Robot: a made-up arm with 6 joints.
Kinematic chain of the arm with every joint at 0, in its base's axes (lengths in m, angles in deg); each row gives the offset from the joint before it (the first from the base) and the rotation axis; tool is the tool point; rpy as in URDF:
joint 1: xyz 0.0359 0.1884 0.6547 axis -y
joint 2: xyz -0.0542 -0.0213 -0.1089 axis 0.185 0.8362 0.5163
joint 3: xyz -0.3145 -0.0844 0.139 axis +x
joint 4: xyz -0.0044 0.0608 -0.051 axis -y
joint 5: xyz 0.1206 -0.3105 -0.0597 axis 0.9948 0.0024 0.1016
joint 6: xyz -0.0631 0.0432 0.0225 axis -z
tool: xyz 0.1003 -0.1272 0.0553 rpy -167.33 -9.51 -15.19
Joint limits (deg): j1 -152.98..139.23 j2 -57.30..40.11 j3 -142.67..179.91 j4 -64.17..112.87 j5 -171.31..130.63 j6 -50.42..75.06
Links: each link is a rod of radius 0.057 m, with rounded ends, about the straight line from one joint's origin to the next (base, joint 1, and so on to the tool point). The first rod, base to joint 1, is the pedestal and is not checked.
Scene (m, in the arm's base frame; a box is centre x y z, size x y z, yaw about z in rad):
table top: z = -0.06
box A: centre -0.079 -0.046 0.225 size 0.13 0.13 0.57 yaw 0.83
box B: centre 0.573 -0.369 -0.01 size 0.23 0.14 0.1 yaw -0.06
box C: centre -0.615 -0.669 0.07 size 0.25 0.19 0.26 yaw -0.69
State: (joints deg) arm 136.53 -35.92 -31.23 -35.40 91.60 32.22
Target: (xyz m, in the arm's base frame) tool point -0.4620 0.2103 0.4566
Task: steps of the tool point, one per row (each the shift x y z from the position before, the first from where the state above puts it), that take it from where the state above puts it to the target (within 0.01 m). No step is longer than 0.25 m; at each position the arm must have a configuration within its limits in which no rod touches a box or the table.
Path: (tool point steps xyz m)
1: 0.0288 0.0265 0.0460
2: 0.0263 0.0495 0.0340
3: 0.0198 0.0676 0.0184
4: 0.0097 0.0797 0.0012
5: -0.0030 0.0856 -0.0152
6: -0.0172 0.0856 -0.0292
7: -0.0315 0.0809 -0.0400
8: -0.0450 0.0726 -0.0465
9: -0.1458 -0.0038 -0.1764
10: -0.1989 -0.0137 -0.1044
11: -0.2182 -0.0227 -0.0194
12: -0.2029 -0.0303 0.0635
13: -0.1578 -0.0365 0.1312
14: -0.0922 -0.0410 0.1737

